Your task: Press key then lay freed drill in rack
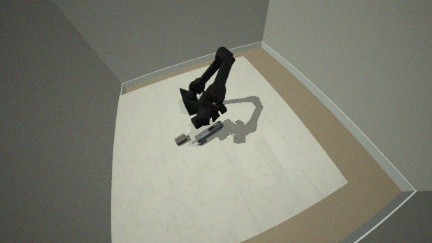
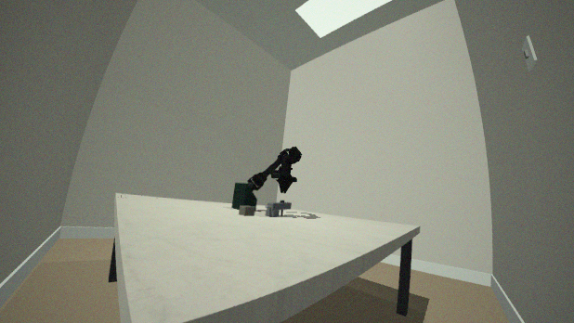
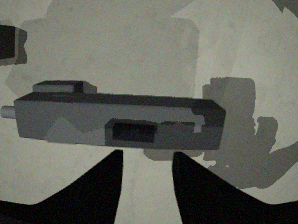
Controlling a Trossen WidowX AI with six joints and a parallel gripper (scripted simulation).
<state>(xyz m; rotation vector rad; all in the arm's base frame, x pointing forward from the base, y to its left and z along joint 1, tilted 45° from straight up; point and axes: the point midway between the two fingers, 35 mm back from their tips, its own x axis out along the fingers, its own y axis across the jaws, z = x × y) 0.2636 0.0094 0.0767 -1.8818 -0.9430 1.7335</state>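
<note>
My gripper tip is now 8 cm to the left of the drill, 7 cm above it and 2 cm short of it. Also, from my gripper tip: grey rack (21 cm to the right, 10 cm below, 3 cm behind); dark key (7 cm below, 1 cm ahead).
</note>
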